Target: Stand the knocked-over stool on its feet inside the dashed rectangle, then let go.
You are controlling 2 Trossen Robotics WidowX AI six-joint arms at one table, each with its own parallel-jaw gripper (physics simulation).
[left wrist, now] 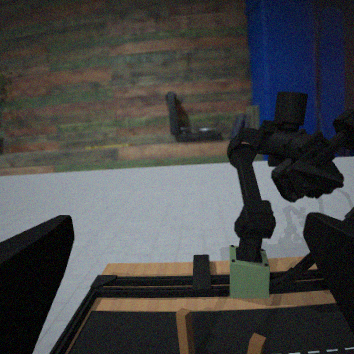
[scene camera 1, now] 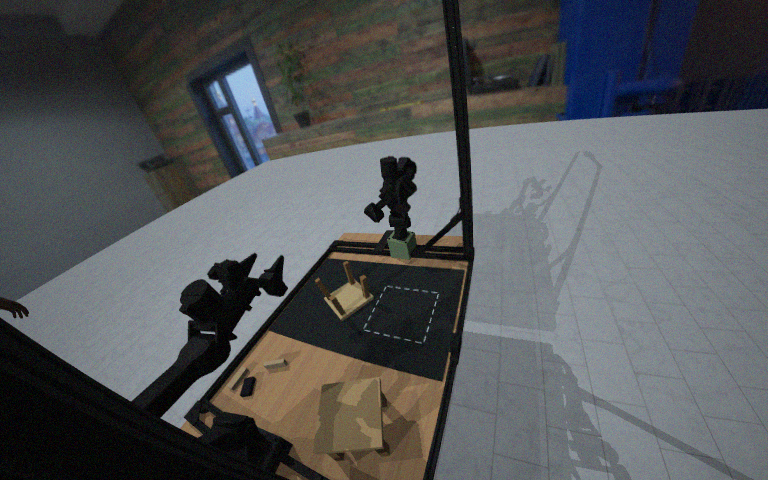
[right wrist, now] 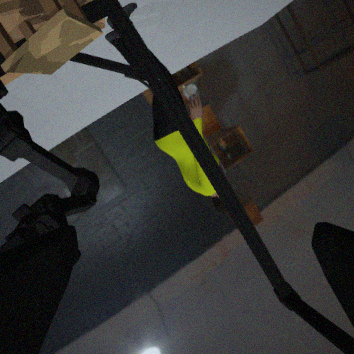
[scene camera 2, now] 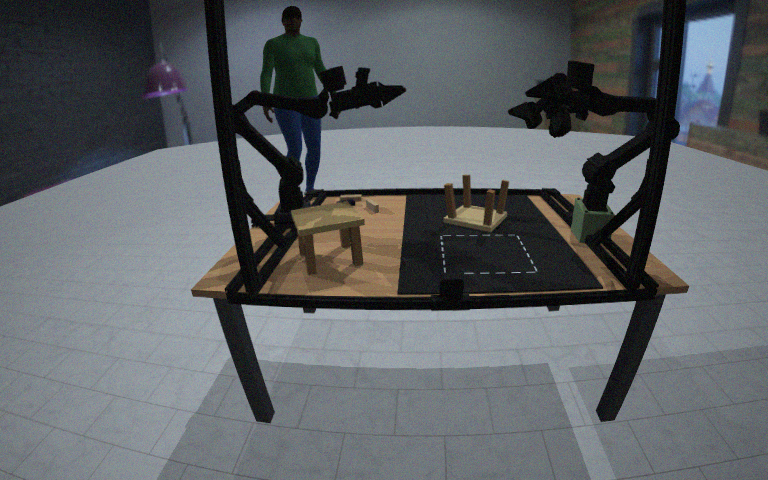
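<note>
The knocked-over stool (scene camera 1: pixel 349 300) (scene camera 2: pixel 474 218) lies upside down on the black mat (scene camera 1: pixel 317 325) (scene camera 2: pixel 419 260), its pale seat down and its brown legs up. It is beside the dashed rectangle (scene camera 1: pixel 438 292) (scene camera 2: pixel 517 234), just outside its line; in scene camera 2 it lies behind it. Two leg ends (left wrist: pixel 184 330) show low in the left wrist view. My left gripper (scene camera 1: pixel 266 258) (scene camera 2: pixel 403 91) (left wrist: pixel 191 225) is open and empty, high above the table. My right gripper (scene camera 2: pixel 538 120) (right wrist: pixel 196 236) is open and empty, also high up and away from the stool.
A larger camouflage-patterned stool (scene camera 1: pixel 351 416) (scene camera 2: pixel 328 217) (right wrist: pixel 52 45) stands upright on the wood. Near it lie pale blocks (scene camera 1: pixel 275 363) (scene camera 2: pixel 372 206) and a small dark block (scene camera 1: pixel 248 386). A green box (scene camera 1: pixel 402 246) (scene camera 2: pixel 589 221) (left wrist: pixel 249 280) is at the right arm's base. Black frame posts (scene camera 2: pixel 659 147) rise at the sides.
</note>
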